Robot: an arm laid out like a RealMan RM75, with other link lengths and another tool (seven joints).
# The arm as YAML. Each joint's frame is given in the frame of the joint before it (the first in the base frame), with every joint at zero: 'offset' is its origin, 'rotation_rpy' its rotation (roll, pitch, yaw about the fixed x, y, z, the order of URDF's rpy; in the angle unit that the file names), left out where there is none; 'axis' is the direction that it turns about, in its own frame. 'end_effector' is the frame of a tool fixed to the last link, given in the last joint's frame.
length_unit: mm
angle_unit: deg
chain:
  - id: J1
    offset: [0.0, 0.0, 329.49]
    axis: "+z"
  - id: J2
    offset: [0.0, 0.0, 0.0]
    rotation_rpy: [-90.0, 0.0, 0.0]
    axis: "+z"
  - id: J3
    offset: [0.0, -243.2, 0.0]
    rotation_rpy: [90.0, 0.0, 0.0]
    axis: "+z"
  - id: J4
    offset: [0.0, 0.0, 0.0]
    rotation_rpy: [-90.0, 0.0, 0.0]
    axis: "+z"
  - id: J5
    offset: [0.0, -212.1, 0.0]
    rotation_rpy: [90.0, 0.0, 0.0]
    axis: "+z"
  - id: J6
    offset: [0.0, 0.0, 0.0]
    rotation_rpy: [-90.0, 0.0, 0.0]
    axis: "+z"
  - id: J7
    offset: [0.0, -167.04, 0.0]
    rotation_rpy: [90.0, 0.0, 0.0]
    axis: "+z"
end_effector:
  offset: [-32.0, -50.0, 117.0]
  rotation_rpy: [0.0, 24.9, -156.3]
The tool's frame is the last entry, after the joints.
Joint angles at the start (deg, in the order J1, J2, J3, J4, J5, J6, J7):
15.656 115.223 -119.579 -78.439 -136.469 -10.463 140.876
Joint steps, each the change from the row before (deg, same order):
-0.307 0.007 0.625 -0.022 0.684 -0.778 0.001
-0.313 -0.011 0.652 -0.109 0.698 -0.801 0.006
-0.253 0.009 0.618 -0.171 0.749 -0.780 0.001
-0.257 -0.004 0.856 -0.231 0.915 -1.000 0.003
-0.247 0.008 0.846 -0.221 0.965 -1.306 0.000
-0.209 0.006 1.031 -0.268 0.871 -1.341 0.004
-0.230 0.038 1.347 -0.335 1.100 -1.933 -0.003
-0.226 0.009 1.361 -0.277 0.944 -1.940 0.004
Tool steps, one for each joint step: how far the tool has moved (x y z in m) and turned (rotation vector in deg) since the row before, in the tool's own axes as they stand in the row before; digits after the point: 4 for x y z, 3 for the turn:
-0.0028 0.0048 -0.0022 -0.759 -0.549 0.841
-0.0021 0.0047 -0.0021 -0.736 -0.480 0.861
-0.0014 0.0037 -0.0016 -0.626 -0.371 0.912
-0.0009 0.0048 -0.0017 -0.770 -0.393 1.095
-0.0023 0.0041 -0.0020 -0.662 -0.671 1.193
-0.0010 0.0048 -0.0017 -0.706 -0.534 1.107
-0.0018 0.0054 -0.0022 -0.785 -0.828 1.451
-0.0019 0.0057 -0.0024 -0.761 -0.863 1.296

